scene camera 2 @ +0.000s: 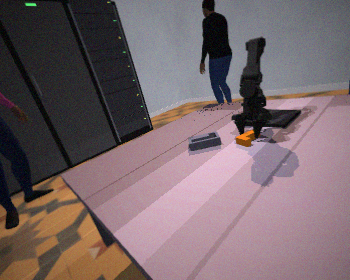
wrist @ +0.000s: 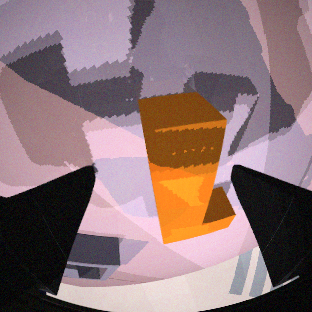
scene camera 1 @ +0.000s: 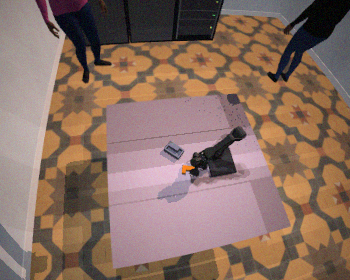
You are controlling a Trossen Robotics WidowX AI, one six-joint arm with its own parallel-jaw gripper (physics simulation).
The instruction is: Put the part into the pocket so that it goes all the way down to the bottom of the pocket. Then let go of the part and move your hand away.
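Frame: origin at the arm's base, x left, y back, z up, level; millimetres.
Seen in the pictures: gripper, between the fingertips: [scene camera 2: 248,137] [wrist: 164,172] [scene camera 1: 190,168].
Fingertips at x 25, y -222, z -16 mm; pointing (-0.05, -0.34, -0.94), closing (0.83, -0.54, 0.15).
Note:
A point is followed by its place in that frame.
The orange L-shaped part [scene camera 1: 186,170] {y -263, x 32, z -9 mm} [scene camera 2: 244,139] {y -296, x 31, z 6 mm} [wrist: 184,192] {y -219, x 33, z 6 mm} lies on the table. In the wrist view its long arm runs up the middle and its short leg points right at the lower end. The grey block with the pocket [scene camera 1: 173,150] {y -295, x -162, z -16 mm} [scene camera 2: 204,144] {y -331, x -136, z -6 mm} [wrist: 95,249] {y -267, x -91, z -5 mm} stands apart from the part; it shows at lower left in the wrist view, partly behind a finger. The pocket is open at the top and nothing orange is in it. My gripper [scene camera 1: 193,170] {y -223, x 25, z -16 mm} [scene camera 2: 250,135] {y -223, x 25, z -16 mm} [wrist: 164,172] {y -223, x 25, z -16 mm} is open over the part, with gaps to both fingers in the wrist view.
The pink table [scene camera 1: 145,235] {y -699, x 360, z -24 mm} [scene camera 2: 165,215] {y -732, x -48, z -24 mm} carries the arm's dark base plate [scene camera 1: 223,165] {y 34, x 97, z -6 mm} [scene camera 2: 286,118] {y -13, x 138, z -9 mm}. Dark cabinets [scene camera 1: 152,20] [scene camera 2: 55,85] and two people stand beyond the table. The arm's shadow falls on the table near the part.

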